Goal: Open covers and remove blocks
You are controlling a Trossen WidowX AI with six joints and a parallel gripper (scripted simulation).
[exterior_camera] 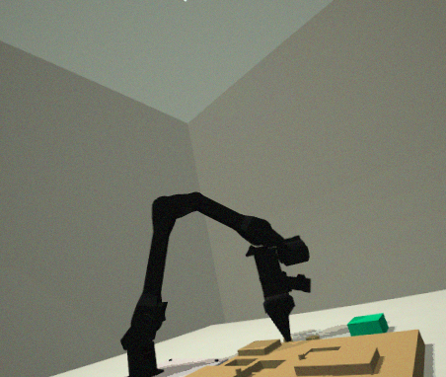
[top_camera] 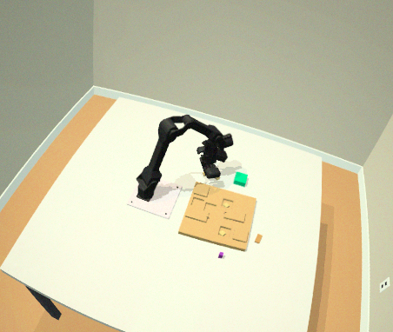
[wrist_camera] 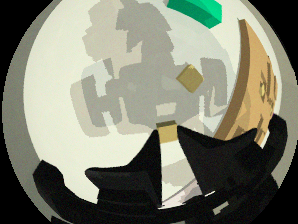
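Now: the purple block 20 cm ahead of my gripper tip, 41 cm to the right of it and 1 cm above it. Also, from my gripper tip: orange block 33 cm ahead, 26 cm to the right; then green block 17 cm ahead, 4 cm to the left, 1 cm above.
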